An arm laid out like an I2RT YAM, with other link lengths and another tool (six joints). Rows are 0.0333 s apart.
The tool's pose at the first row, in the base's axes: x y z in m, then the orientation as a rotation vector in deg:
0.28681, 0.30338, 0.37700, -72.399, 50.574, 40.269
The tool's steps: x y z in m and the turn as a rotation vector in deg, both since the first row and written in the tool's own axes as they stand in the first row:
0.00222, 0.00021, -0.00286, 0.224, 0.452, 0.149
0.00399, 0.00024, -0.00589, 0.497, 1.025, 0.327
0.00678, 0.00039, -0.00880, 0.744, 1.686, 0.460
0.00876, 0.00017, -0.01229, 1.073, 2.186, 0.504
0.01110, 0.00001, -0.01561, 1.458, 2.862, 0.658
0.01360, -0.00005, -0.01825, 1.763, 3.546, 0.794
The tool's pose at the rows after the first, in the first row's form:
0.28726, 0.30055, 0.37477, -72.348, 51.102, 40.009
0.28761, 0.29754, 0.37302, -72.296, 51.761, 39.676
0.28839, 0.29463, 0.37032, -72.321, 52.453, 39.268
0.28898, 0.29111, 0.36848, -72.231, 52.972, 38.840
0.28972, 0.28776, 0.36630, -72.128, 53.723, 38.365
0.29058, 0.28510, 0.36398, -72.103, 54.448, 37.911

